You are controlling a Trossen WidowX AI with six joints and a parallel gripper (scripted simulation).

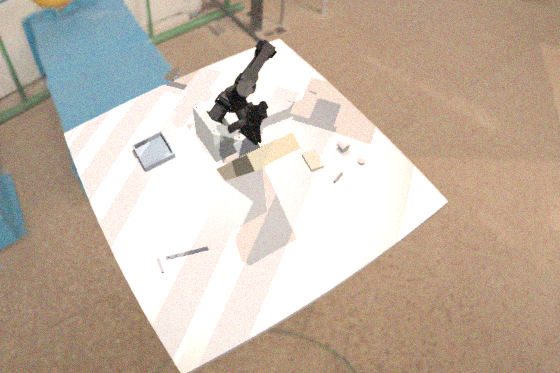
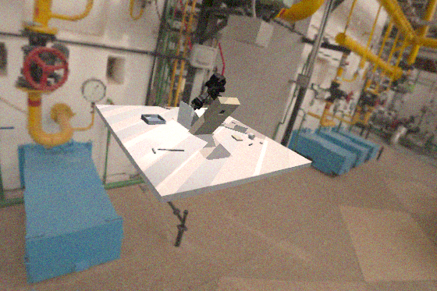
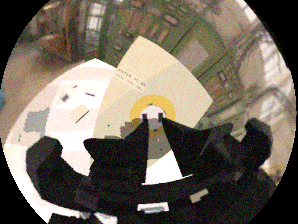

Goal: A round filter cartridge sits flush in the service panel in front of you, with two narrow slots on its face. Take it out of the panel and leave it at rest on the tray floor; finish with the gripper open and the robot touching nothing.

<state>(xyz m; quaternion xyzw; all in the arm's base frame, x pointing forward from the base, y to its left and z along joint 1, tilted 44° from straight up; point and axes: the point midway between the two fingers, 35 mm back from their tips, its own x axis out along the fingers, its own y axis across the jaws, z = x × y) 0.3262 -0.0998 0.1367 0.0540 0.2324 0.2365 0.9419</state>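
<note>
The round filter cartridge lies 2 cm ahead of my gripper tip and 2 cm below it. Round my gripper tip: dark-framed tray (39 cm behind, 31 cm to the right, 27 cm below).
</note>
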